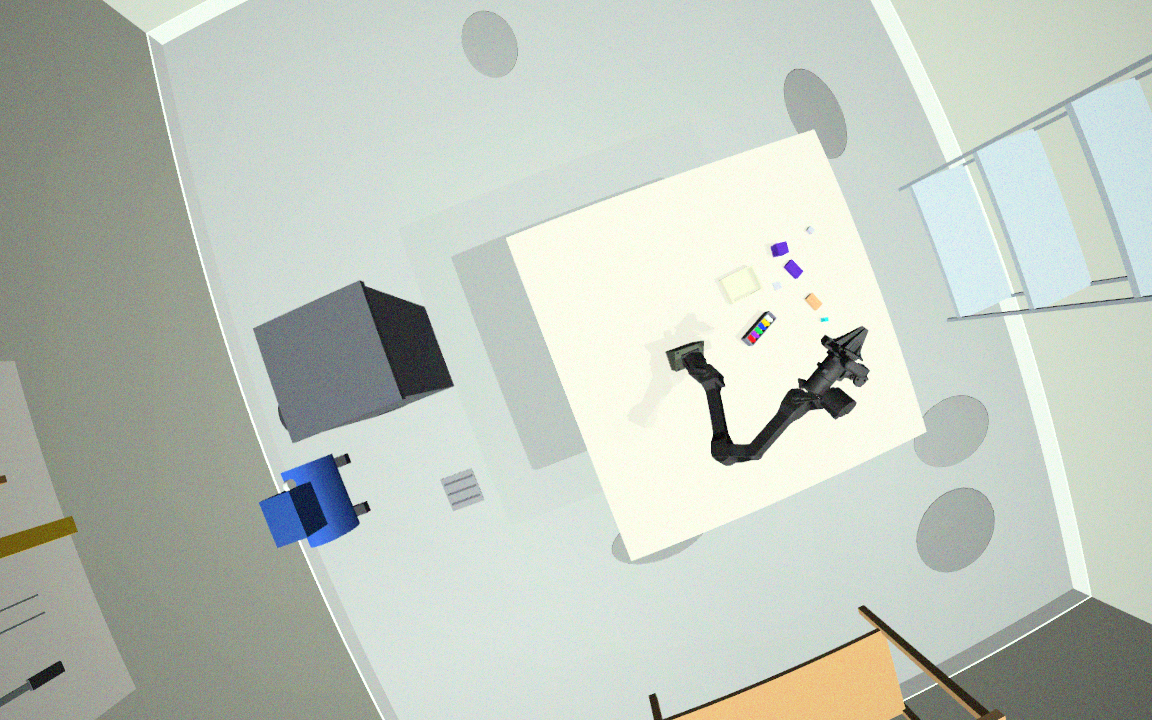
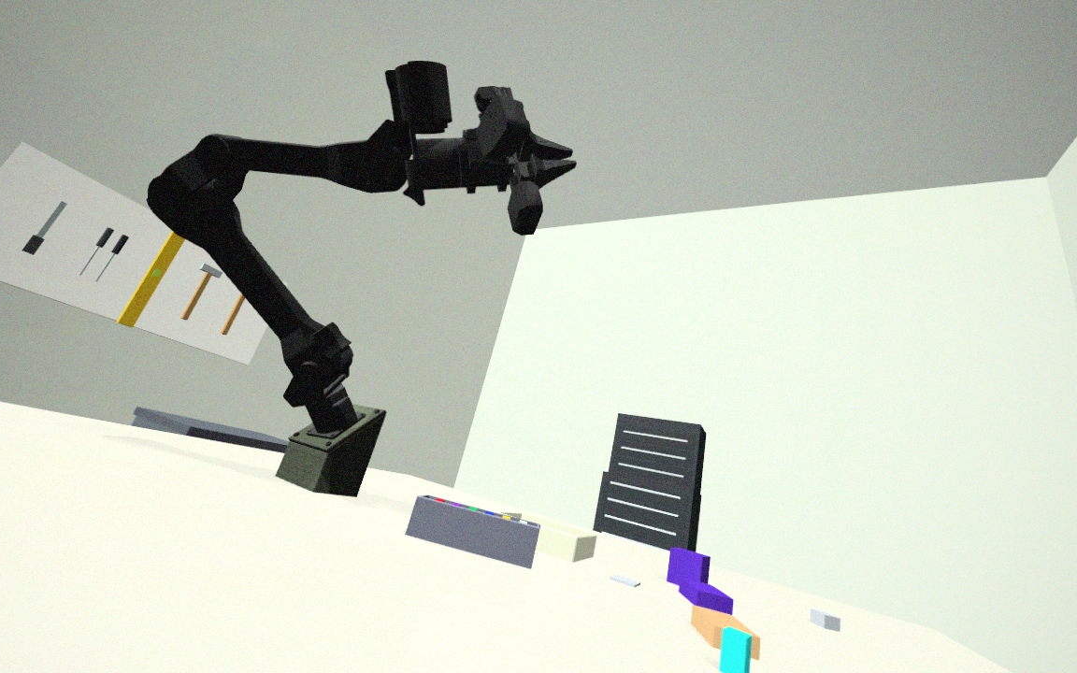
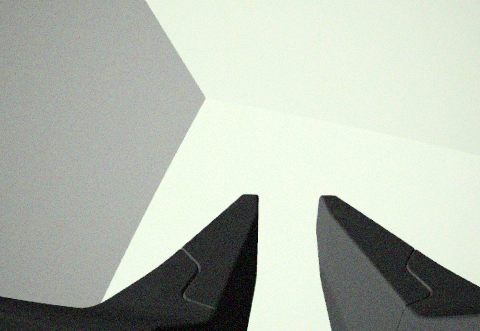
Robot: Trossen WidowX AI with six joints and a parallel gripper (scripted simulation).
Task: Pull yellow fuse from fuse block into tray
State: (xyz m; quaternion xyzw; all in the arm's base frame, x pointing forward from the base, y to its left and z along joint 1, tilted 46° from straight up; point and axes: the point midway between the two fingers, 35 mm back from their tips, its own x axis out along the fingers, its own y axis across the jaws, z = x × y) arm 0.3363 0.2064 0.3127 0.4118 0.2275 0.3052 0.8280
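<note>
My gripper tip is 470 mm above the yellow fuse, 70 mm to the right of it and 10 mm past it. From my gripper tip the other things lie so: cream tray: 490 mm below, 230 mm to the left, 30 mm behind; blue fuse: 470 mm below, 60 mm to the left, 30 mm behind; white fuse: 470 mm below, 70 mm to the left, 10 mm ahead.
</note>
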